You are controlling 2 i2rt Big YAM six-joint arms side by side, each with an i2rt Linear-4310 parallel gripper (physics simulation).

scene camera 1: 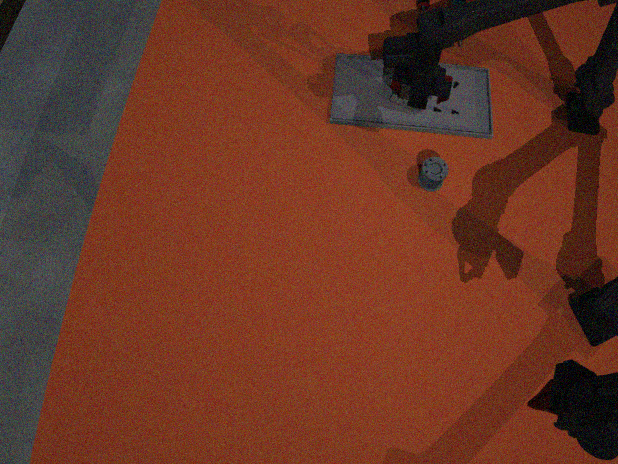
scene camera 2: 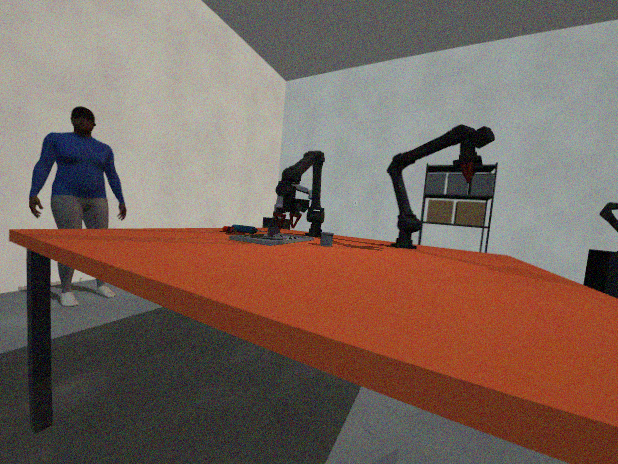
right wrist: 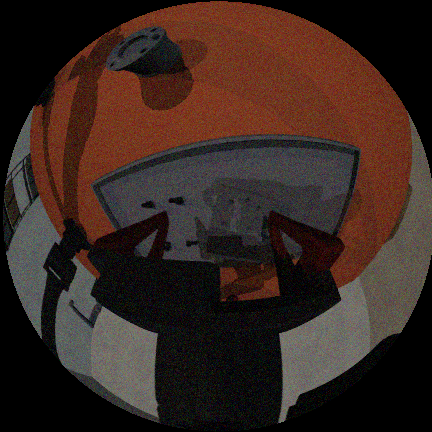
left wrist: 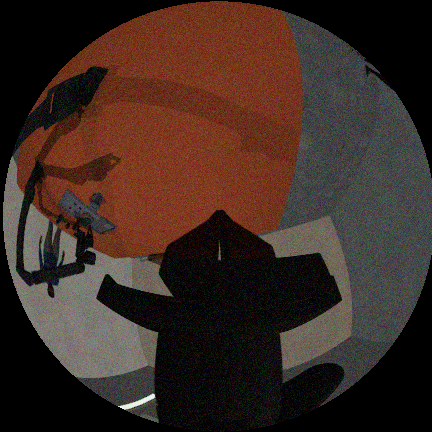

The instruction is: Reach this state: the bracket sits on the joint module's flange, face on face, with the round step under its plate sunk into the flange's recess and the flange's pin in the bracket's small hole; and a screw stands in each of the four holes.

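Frame: origin at the left arm's base, x right, y ahead, z up, level; centimetres.
Where they show: left gripper, between the fingertips: [scene camera 1: 530,405] [scene camera 2: 467,182] [left wrist: 219,215]; right gripper, between the fingertips: [scene camera 2: 286,228] [right wrist: 217,216] [left wrist: 84,220]; left arm's base, origin of its link: [scene camera 1: 594,317] [scene camera 2: 403,247]; right arm's base, origin of its link: [scene camera 1: 581,114] [scene camera 2: 314,236] [right wrist: 76,232].
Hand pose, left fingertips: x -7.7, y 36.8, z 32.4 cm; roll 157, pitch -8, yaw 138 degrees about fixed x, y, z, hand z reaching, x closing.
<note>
Things, the pixels of their top centre, and the offset from my left fingertips. "spot": a spot on its surface instead. Level surfaces: height alone.
- joint module, centre of its top: [scene camera 1: 435,167] [scene camera 2: 327,231] [left wrist: 93,207] dx +54.1, dy -16.2, dz -26.0 cm
- tray, centre of its top: [right wrist: 229,223] [scene camera 1: 413,92] [scene camera 2: 276,236] [left wrist: 84,216] dx +78.1, dy -23.3, dz -30.8 cm
- red tool, a spot on its surface: [scene camera 2: 244,229] spot: dx +99.5, dy -47.5, dz -30.4 cm
- orange table, height of its surface: dz -32.4 cm
The joint module [scene camera 1: 433,172] [scene camera 2: 326,239] [left wrist: 96,201] [right wrist: 147,50], a short grey cylinder, stands upright beside the tray, its holed flange facing up and bare. The grey bracket [right wrist: 227,244] [scene camera 2: 273,231] is in the tray [scene camera 1: 410,129] [right wrist: 225,141], largely hidden by the right gripper in scene camera 1. Several dark screws [right wrist: 176,200] [scene camera 1: 455,112] are in the tray beside the bracket. My right gripper [scene camera 1: 421,94] [scene camera 2: 288,220] [right wrist: 217,216] is open, its fingers apart over the bracket. My left gripper [scene camera 1: 530,402] [scene camera 2: 468,181] [left wrist: 219,215] is shut and empty, high above the table.
A teal and red tool [scene camera 2: 244,229] lies on the orange table [scene camera 1: 225,250] [scene camera 2: 400,300], behind the tray in scene camera 2. The right arm reaches over the tray. A person [scene camera 2: 82,165] stands beyond the table, and a shelf unit [scene camera 2: 424,195] stands behind the arms.
</note>
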